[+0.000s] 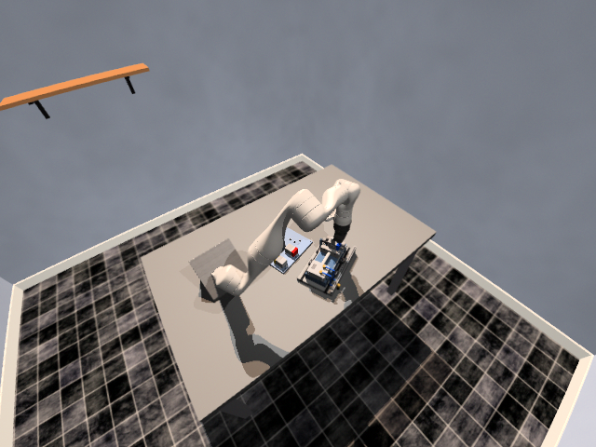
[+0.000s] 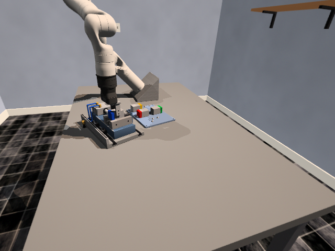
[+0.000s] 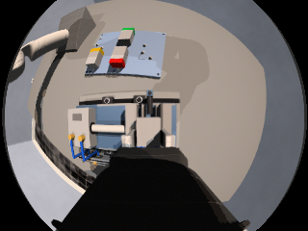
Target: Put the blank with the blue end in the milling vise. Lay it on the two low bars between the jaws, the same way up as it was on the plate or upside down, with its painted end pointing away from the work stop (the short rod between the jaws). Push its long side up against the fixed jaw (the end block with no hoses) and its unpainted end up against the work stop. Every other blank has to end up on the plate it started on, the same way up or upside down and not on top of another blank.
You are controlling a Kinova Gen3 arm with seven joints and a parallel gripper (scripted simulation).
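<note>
The blue-ended blank is 20 mm below my hand. From my hand the other things lie so: light blue plate (190 mm behind, 180 mm to the left, 120 mm below); then red-ended blank (180 mm behind, 140 mm to the left, 100 mm below); then fixed jaw (30 mm ahead, 20 mm to the left, 50 mm below).
</note>
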